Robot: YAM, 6 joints.
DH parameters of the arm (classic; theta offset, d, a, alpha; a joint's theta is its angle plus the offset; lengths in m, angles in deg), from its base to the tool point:
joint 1: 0 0.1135 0.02 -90
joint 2: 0 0 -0.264 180
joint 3: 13.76 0 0.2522 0
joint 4: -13.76 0 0.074 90
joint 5: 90 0 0 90
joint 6: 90 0.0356 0 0
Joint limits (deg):
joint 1: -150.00..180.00
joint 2: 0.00..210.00
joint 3: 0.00..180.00
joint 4: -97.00..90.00
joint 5: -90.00..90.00
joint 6: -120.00..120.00
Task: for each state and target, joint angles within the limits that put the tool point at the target. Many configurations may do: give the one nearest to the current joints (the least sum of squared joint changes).
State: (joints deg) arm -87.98 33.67 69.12 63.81 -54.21 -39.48
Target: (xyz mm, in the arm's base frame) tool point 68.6 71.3 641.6
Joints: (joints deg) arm -117.58 50.04 105.58 55.48 -51.34 -39.48
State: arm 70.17 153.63 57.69 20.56 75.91 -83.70
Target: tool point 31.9 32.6 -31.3
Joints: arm 92.36 157.37 11.69 8.25 68.91 -83.70
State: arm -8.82 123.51 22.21 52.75 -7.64 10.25
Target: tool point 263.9 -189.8 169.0
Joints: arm -36.25 98.36 33.26 60.52 -4.78 10.25
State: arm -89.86 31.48 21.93 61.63 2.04 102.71
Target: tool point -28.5 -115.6 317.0
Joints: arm -102.12 29.80 14.58 61.26 5.79 102.71
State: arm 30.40 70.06 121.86 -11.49 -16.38 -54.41
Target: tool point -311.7 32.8 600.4
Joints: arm -3.69 35.54 137.90 -8.46 -20.89 -54.41
